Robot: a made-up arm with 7 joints. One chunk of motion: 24 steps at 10 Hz.
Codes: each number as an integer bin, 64 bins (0 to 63) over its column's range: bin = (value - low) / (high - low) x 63, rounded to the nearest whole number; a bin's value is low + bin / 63 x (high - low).
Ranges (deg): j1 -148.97..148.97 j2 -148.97..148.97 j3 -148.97..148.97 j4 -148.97..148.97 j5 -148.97..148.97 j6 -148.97..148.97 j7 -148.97..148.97
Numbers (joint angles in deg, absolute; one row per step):
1: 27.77 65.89 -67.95 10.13 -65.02 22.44 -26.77
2: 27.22 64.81 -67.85 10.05 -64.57 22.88 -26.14
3: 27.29 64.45 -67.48 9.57 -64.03 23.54 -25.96
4: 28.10 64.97 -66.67 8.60 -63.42 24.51 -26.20
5: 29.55 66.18 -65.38 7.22 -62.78 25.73 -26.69
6: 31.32 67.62 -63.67 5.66 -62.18 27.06 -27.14
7: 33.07 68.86 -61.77 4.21 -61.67 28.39 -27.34
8: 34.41 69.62 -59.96 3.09 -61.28 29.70 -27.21
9: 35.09 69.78 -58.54 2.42 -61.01 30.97 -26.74
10: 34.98 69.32 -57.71 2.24 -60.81 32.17 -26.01
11: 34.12 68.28 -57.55 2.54 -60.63 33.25 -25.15
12: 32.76 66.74 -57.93 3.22 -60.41 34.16 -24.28
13: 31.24 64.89 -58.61 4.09 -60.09 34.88 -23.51
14: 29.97 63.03 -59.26 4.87 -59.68 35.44 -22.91
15: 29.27 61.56 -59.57 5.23 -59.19 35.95 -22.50
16: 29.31 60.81 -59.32 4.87 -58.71 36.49 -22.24
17: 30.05 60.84 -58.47 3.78 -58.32 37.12 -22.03
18: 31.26 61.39 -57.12 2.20 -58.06 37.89 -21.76
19: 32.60 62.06 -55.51 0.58 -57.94 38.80 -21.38
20: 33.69 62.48 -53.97 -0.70 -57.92 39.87 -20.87
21: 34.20 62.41 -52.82 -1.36 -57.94 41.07 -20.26
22: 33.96 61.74 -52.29 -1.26 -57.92 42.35 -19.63
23: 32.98 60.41 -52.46 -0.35 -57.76 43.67 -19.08
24: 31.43 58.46 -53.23 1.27 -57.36 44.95 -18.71
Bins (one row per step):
1: 37 45 17 34 18 36 26
2: 37 45 17 34 18 36 26
3: 37 45 17 34 18 36 26
4: 37 45 17 33 18 37 26
5: 38 45 18 33 18 37 26
6: 38 46 18 33 18 37 26
7: 38 46 18 32 18 38 26
8: 39 46 19 32 19 38 26
9: 39 46 19 32 19 38 26
10: 39 46 19 32 19 38 26
11: 39 46 19 32 19 39 26
12: 38 46 19 32 19 39 26
13: 38 45 19 32 19 39 27
14: 38 45 19 33 19 39 27
15: 38 45 19 33 19 39 27
16: 38 44 19 33 19 39 27
17: 38 44 19 32 19 39 27
18: 38 44 19 32 19 40 27
19: 38 45 20 32 19 40 27
20: 39 45 20 31 19 40 27
21: 39 45 20 31 19 40 27
22: 39 45 20 31 19 40 27
23: 38 44 20 31 19 41 27
24: 38 44 20 32 19 41 28

